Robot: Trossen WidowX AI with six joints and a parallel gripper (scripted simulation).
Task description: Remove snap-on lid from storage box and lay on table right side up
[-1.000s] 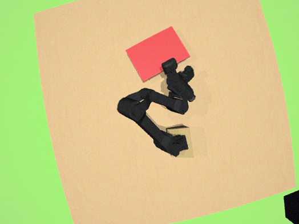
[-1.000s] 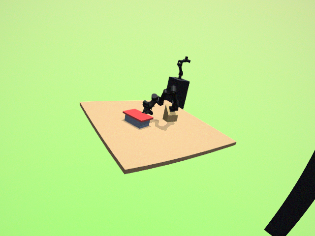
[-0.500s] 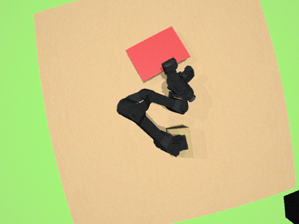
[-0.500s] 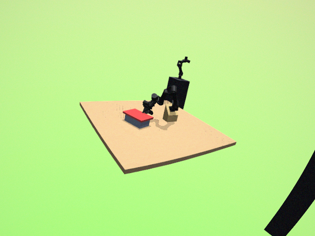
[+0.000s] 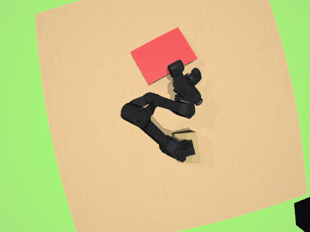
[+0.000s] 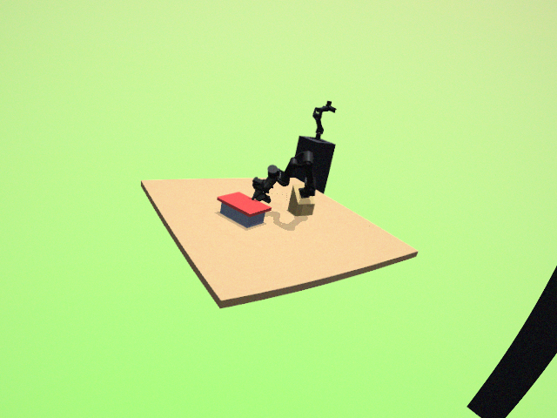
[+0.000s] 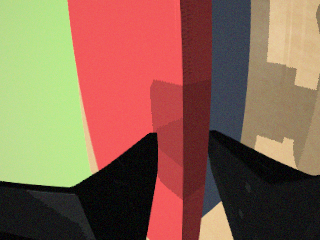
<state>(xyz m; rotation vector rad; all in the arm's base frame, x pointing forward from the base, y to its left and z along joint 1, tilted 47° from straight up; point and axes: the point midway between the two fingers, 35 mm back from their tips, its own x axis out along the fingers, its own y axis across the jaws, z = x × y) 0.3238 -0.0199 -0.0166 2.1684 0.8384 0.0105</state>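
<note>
Right now my gripper tip is 70 mm short of the lid and 20 mm to the right of it. From my gripper tip the other things lie so: storage box: 70 mm ahead, 20 mm to the left, 40 mm below.
</note>
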